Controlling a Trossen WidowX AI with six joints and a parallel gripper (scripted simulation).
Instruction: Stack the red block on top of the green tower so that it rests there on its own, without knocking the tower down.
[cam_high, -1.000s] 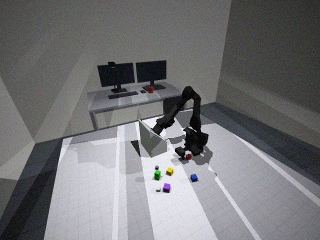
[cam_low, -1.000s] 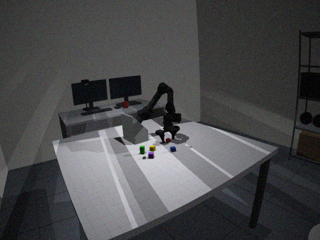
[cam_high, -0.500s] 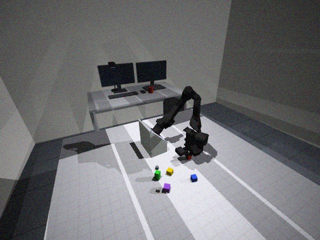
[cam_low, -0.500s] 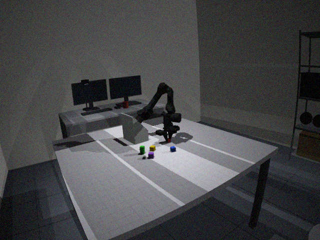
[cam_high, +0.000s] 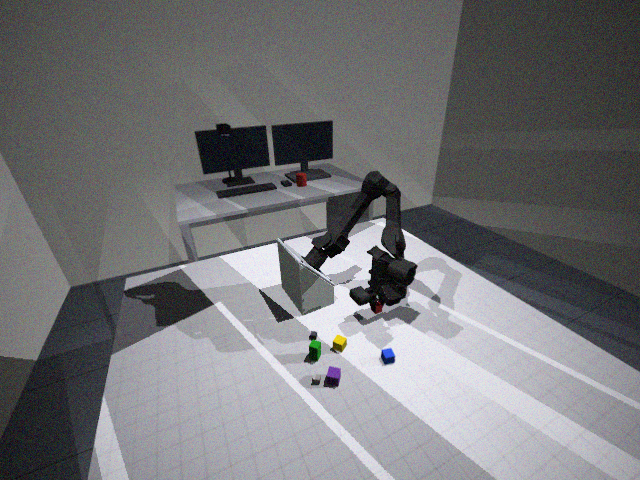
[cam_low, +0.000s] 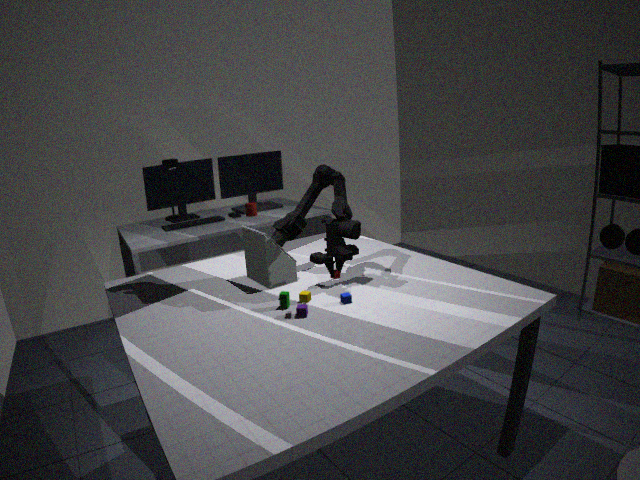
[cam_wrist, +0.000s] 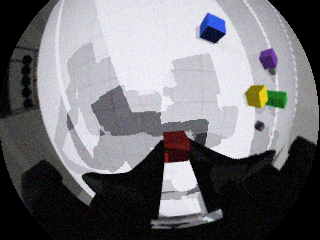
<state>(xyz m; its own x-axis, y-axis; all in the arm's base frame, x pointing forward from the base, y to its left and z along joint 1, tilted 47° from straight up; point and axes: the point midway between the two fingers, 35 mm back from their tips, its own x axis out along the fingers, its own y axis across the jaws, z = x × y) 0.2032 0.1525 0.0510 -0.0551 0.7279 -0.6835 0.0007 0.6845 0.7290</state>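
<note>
Now: gripper tip 5 cm short of the yellow block, 17 cm to the left of it and 2 cm above it. Also, from my gripper tip: blue block (16 cm ahead, 7 cm to the right, 2 cm below); red block (1 cm above); purple block (14 cm ahead, 24 cm to the right, 2 cm below).
</note>
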